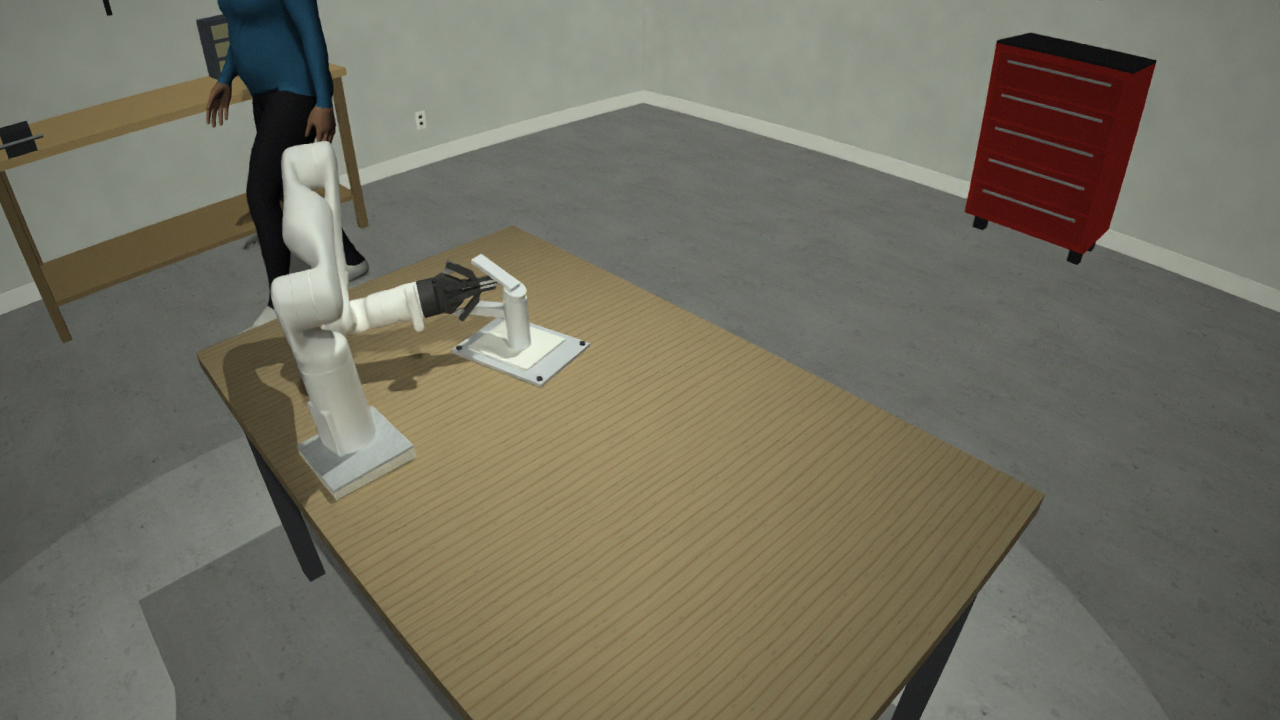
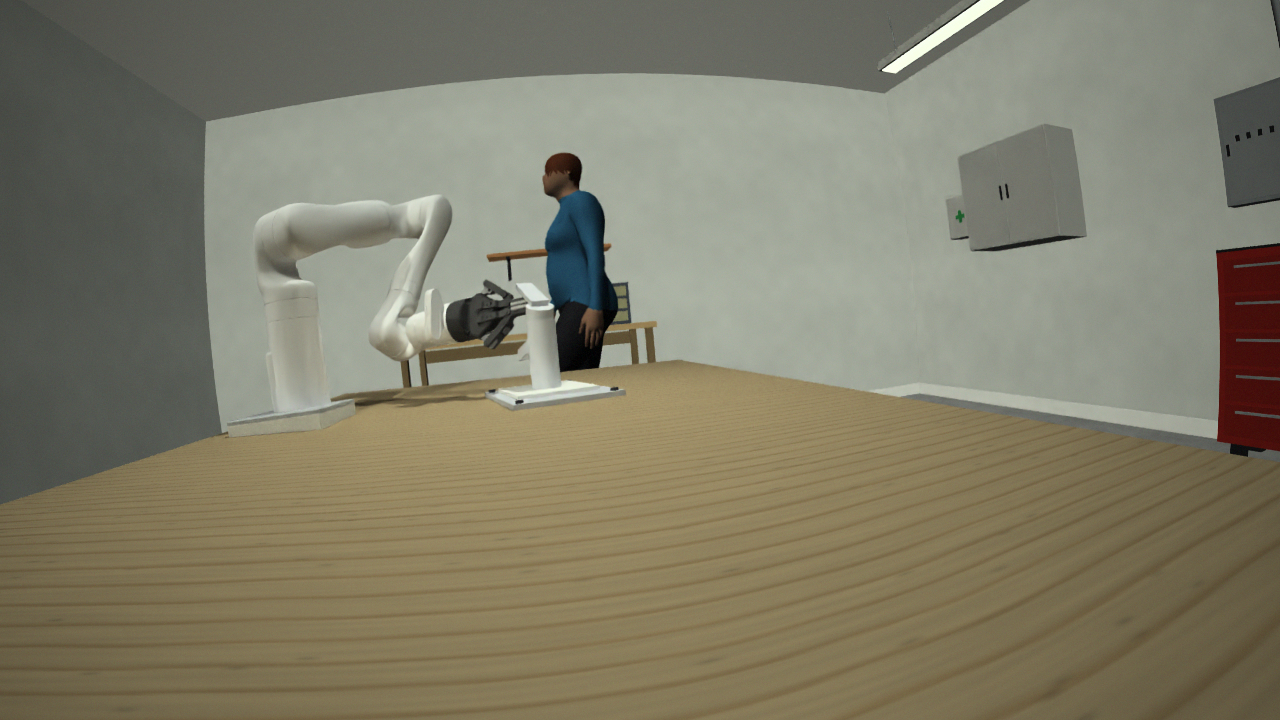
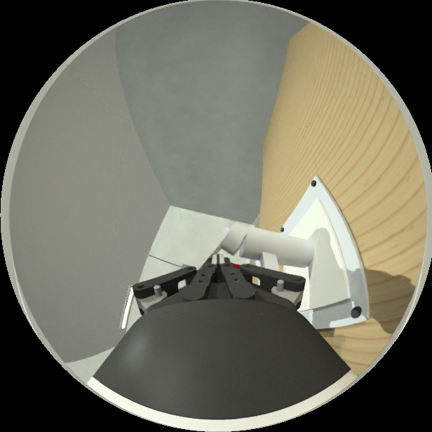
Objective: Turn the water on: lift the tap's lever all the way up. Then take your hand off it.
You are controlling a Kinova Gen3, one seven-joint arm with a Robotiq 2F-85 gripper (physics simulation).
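Places are measured from the arm's base along level axes (x ahead, y left, z up), in centimetres.
Where they show: gripper, fingertip midpoint: point(image 1: 498, 280) point(image 2: 532, 303); arm's base, origin of the base link: point(image 1: 351, 436) point(image 2: 304, 407).
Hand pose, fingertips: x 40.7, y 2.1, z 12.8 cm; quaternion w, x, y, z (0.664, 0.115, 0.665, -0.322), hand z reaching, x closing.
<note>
Each offset is from my fingertips to the top centre of the thing. "spot": to the spot under its first point. Level surfaces: height alone.
The white tap {spot: dx -1.0, dy -5.9, dz -7.7 cm} point(image 1: 518, 324) point(image 2: 543, 351) point(image 3: 280, 248) stands upright on its flat base plate {spot: dx +0.2, dy -14.6, dz -14.5 cm} point(image 1: 556, 364) point(image 3: 358, 282). Its lever {dx +0.0, dy +0.4, dz +4.2 cm} point(image 1: 497, 272) point(image 2: 531, 293) point(image 3: 216, 248) slopes up from the top of the body, with its free end raised toward the arm's side. The spout {dx -0.3, dy +3.0, dz -5.4 cm} point(image 1: 486, 309) point(image 3: 270, 261) sticks out below the lever. My gripper point(image 1: 490, 284) point(image 2: 521, 308) point(image 3: 218, 260) is shut and empty. Its fingertips are under the raised lever, above the spout, and look to be at the lever's underside; I cannot tell for certain whether they touch it.
The arm's base point(image 1: 375, 447) point(image 2: 295, 419) stands on the wooden table {dz -15.3 cm} point(image 1: 680, 465) point(image 2: 680, 537). A person in a blue top point(image 1: 279, 49) point(image 2: 572, 255) stands behind the table, near a workbench point(image 1: 134, 109). A red drawer cabinet point(image 1: 1056, 134) point(image 2: 1253, 358) stands by the wall.
</note>
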